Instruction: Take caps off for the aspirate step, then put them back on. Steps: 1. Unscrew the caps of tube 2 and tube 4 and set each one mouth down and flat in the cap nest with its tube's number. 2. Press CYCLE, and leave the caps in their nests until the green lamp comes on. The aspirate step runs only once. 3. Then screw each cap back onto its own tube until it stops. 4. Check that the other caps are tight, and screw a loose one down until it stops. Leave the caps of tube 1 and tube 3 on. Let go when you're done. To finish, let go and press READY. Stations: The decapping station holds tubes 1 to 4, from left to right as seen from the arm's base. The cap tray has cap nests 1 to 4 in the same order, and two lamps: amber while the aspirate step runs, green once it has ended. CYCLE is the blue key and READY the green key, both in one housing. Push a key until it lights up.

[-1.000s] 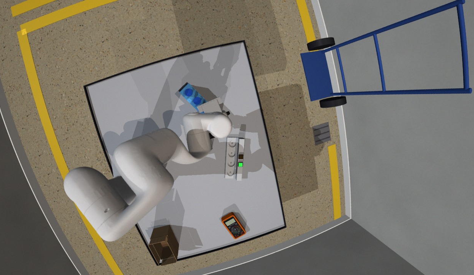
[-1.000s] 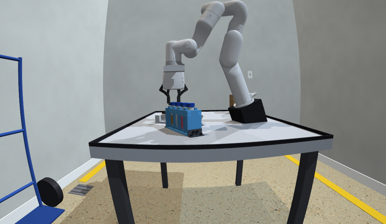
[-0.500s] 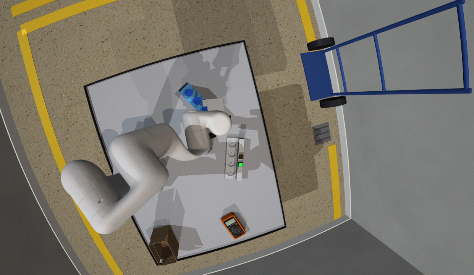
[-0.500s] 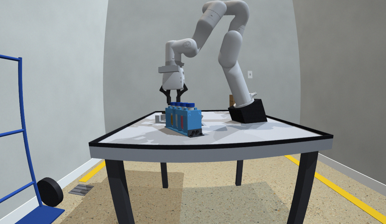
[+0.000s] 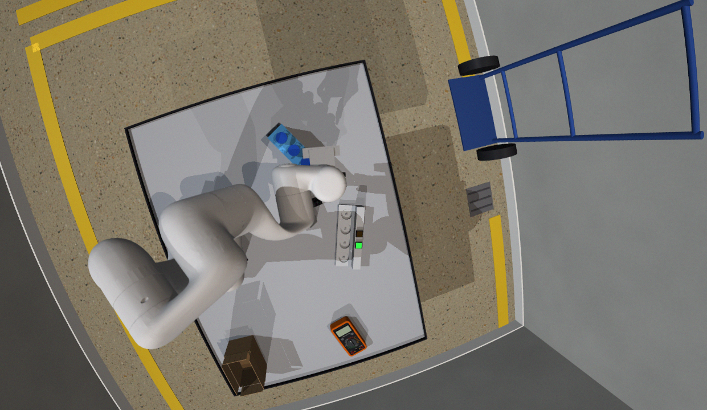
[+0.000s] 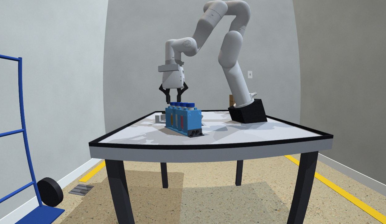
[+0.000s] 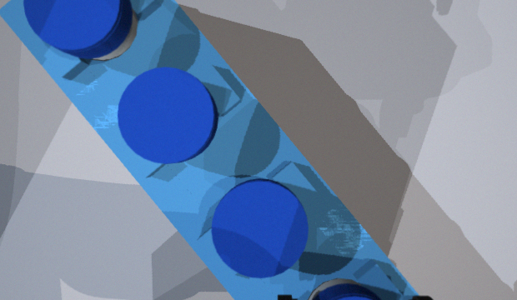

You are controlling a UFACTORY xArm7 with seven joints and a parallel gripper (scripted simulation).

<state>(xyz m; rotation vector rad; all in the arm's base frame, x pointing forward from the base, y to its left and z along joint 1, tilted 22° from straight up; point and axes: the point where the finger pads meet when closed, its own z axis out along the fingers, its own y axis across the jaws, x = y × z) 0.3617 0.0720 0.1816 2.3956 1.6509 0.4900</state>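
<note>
The threaded tube neck lies 20 mm below my hand. From my hand the other things lie so: key housing: 110 mm behind, 80 mm to the right, 80 mm below; then blue cycle key: 130 mm behind, 70 mm below, 60 mm to the right; then green ready key: 130 mm behind, 100 mm to the right, 70 mm below.
</note>
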